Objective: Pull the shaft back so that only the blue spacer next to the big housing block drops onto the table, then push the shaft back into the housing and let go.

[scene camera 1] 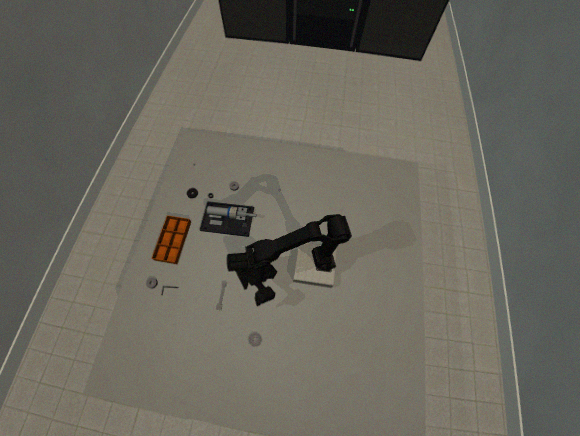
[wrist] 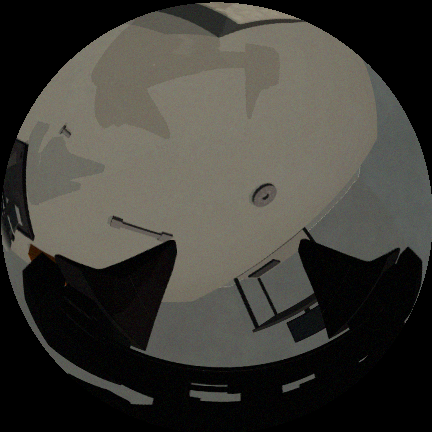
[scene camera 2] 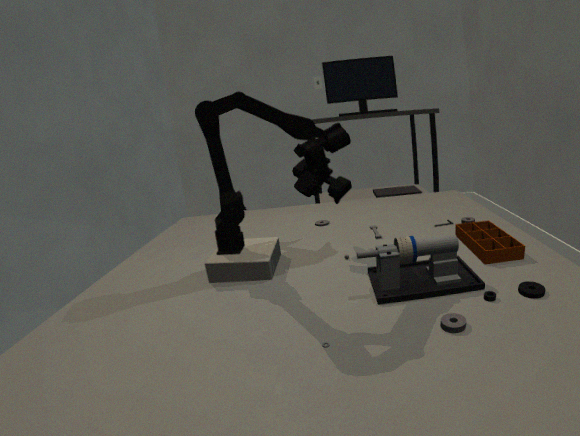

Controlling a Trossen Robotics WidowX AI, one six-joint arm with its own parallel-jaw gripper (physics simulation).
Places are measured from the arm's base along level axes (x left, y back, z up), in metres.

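Pixels of known places: gripper, fingertip midpoint: (scene camera 1: 251, 297) (wrist: 240, 246) (scene camera 2: 326, 196); arm's base, link origin: (scene camera 1: 324, 263) (scene camera 2: 230, 249).
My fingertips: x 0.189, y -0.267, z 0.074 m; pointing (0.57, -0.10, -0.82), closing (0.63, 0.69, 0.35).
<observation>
Ahead of a thing's pixels: the offset from my fingertips to its top centre. "spot": to the spot under its first point.
A light grey cylindrical housing (scene camera 1: 216, 210) (scene camera 2: 440, 245) lies level over a dark baseplate (scene camera 1: 232, 230) (scene camera 2: 430, 296). The blue spacer {dx -0.356, dy -0.174, dz -0.023 m} (scene camera 1: 229, 211) (scene camera 2: 413, 248) is a thin band against the housing's end. A cream spacer section {spot: dx -0.344, dy -0.151, dz -0.027 m} (scene camera 1: 233, 213) (scene camera 2: 403, 249) sits on its other side, beside a grey upright block (scene camera 2: 388, 272). The grey shaft {spot: dx -0.354, dy -0.071, dz -0.044 m} (scene camera 1: 252, 215) (scene camera 2: 366, 254) sticks out of that block towards the robot's side. My gripper (scene camera 1: 251, 295) (scene camera 2: 325, 197) (wrist: 240, 246) is open and empty, well above the table and apart from the shaft. Part of the baseplate (wrist: 19, 162) shows at the left edge of the wrist view.
An orange divided tray {dx -0.213, dy -0.424, dz -0.095 m} (scene camera 1: 165, 261) (scene camera 2: 505, 256) stands beyond the baseplate. A wrench {dx -0.004, dy -0.144, dz -0.123 m} (scene camera 1: 221, 295) (scene camera 2: 375, 232) (wrist: 142, 228), a hex key {dx +0.011, dy -0.370, dz -0.126 m} (scene camera 1: 170, 287) (scene camera 2: 444, 224) and several ring-shaped parts lie around. A grey ring {dx -0.535, dy -0.208, dz -0.118 m} (scene camera 2: 453, 328) and a black ring {dx -0.466, dy -0.406, dz -0.120 m} (scene camera 2: 522, 291) are near the baseplate.
</observation>
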